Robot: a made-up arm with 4 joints. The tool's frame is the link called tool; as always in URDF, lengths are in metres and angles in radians.
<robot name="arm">
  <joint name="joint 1" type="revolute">
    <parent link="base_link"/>
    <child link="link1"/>
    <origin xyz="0.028 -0.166 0.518" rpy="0 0 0"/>
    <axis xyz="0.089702 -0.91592 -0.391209"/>
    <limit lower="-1.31" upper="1.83" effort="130" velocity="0.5"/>
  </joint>
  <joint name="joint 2" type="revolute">
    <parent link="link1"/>
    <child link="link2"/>
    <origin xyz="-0.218 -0.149 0.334" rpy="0 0 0"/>
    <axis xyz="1 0 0"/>
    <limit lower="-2.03" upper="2.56" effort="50" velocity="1.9"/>
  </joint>
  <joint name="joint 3" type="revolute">
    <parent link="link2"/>
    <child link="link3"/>
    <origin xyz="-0.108 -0.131 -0.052" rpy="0 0 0"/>
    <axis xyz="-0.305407 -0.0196 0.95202"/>
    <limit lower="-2.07" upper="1.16" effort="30" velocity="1.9"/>
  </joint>
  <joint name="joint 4" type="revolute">
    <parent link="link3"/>
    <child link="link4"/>
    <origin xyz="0.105 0.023 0.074" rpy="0 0 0"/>
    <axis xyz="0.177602 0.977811 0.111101"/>
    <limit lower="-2.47" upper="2.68" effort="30" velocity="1.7"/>
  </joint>
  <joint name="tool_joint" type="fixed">
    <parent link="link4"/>
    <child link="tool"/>
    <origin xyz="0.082 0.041 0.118" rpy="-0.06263 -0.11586 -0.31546"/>
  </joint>
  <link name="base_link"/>
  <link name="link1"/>
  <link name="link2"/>
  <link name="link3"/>
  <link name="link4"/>
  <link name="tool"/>
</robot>
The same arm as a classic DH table. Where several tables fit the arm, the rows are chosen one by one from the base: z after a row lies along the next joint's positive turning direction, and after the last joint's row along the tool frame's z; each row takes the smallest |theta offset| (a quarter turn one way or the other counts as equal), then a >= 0, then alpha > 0; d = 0 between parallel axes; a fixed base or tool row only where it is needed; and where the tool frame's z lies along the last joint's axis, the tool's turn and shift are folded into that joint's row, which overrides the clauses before.
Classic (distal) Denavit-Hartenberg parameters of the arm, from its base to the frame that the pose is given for. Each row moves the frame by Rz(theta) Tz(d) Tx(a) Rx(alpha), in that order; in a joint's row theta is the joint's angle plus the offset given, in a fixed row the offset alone. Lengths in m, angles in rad.
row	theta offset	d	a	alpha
base (fixed)	0.0976	0.5894	0.0117	1.9727
joint 1	-1.5325	0.1883	-0.3657	-1.481
joint 2	1.1877	-0.3423	-0.132	-1.8812
joint 3	1.3725	-0.0154	-0.1152	1.5384
joint 4	0.1937	0.0964	-0.0849	-1.3824
tool (fixed)	3.0183	0.1045	0	0
Joint limits (rad, base to tool): -1.31..1.83 -2.03..2.56 -2.07..1.16 -2.47..2.68

